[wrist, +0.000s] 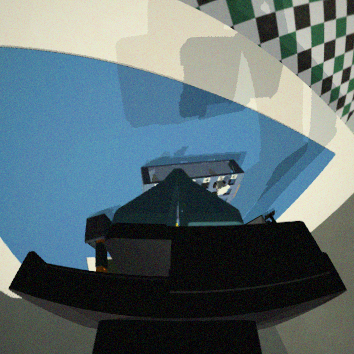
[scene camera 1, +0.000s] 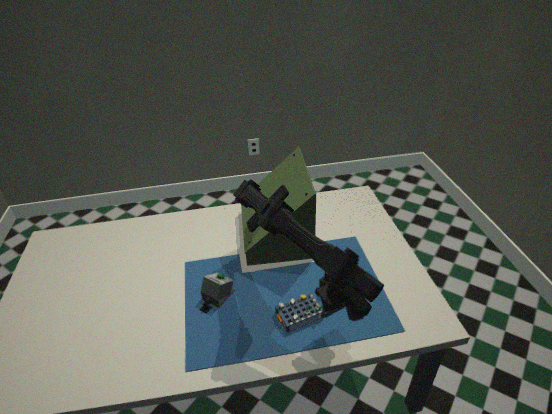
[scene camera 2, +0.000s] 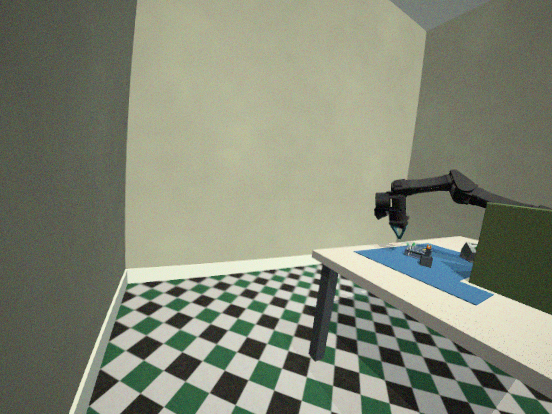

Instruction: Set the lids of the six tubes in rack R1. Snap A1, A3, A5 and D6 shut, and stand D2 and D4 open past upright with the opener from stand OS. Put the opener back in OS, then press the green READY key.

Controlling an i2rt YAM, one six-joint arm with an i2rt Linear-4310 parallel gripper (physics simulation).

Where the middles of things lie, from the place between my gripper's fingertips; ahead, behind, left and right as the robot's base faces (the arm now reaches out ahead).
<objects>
Now: the grey box with green button (scene camera 1: 216, 288) 290 mm to the right of my hand, 220 mm behind it and 20 mm below it.
</objects>
